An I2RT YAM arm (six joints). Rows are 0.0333 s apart.
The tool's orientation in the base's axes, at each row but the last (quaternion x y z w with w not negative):
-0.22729 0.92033 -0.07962 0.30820
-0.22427 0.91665 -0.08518 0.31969
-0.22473 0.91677 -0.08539 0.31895
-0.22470 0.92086 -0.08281 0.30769
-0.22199 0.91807 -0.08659 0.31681
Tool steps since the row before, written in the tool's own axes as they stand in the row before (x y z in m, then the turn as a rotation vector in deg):
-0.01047 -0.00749 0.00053 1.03 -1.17 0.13
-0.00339 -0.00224 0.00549 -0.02 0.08 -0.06
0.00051 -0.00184 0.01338 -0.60 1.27 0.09
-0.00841 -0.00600 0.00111 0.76 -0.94 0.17
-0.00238 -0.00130 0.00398 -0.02 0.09 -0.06
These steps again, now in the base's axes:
0.01048 -0.00173 0.00729 -0.22 -1.52 -0.32
0.00658 -0.00047 -0.00176 -0.05 0.08 0.03
0.00864 -0.00204 -0.01019 0.02 1.40 -0.12
0.00882 -0.00142 0.00531 -0.10 -1.19 -0.26
0.00459 -0.00012 -0.00144 -0.05 0.09 0.03

